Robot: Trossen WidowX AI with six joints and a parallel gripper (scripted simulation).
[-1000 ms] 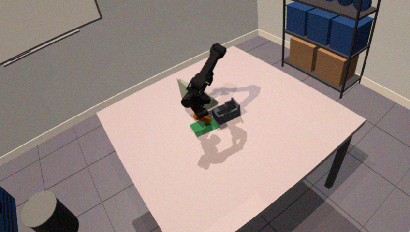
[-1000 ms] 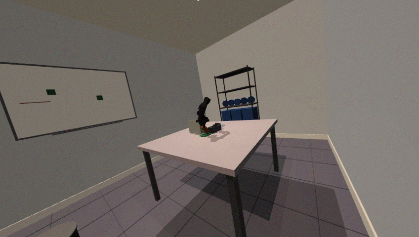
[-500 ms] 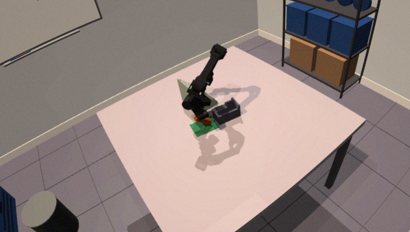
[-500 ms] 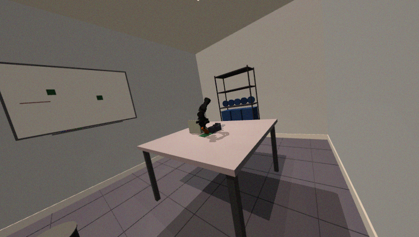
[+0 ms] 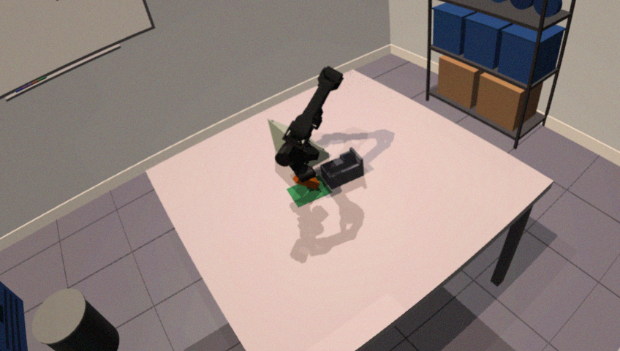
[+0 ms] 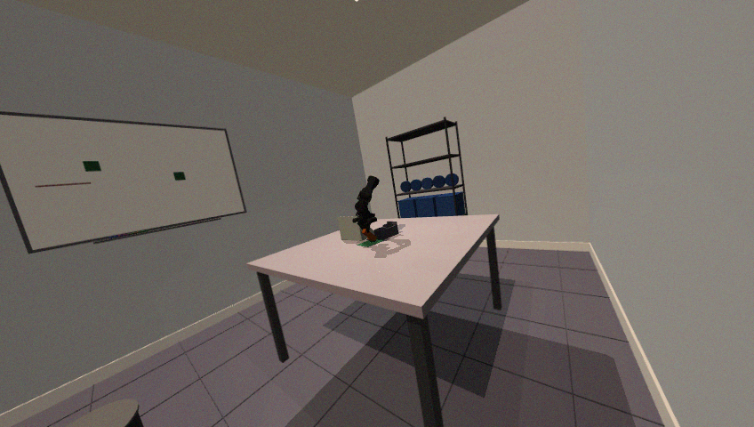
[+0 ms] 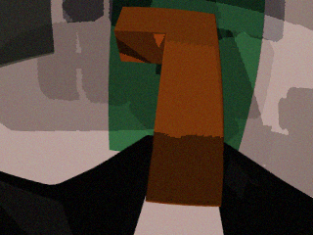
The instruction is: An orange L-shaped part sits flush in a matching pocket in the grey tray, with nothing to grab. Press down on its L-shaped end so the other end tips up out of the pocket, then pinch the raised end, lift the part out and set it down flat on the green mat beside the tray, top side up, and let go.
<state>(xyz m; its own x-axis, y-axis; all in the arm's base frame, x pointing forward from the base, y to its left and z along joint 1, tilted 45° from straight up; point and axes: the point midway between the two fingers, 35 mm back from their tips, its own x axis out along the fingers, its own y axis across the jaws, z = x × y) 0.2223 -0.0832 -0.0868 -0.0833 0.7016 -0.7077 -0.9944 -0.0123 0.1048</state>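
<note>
Right now my gripper tip is 3 cm to the right of the orange L-shaped part, 3 cm above it and 1 cm past it. Round my gripper tip: green mat (9 cm below, 2 cm to the left).
</note>
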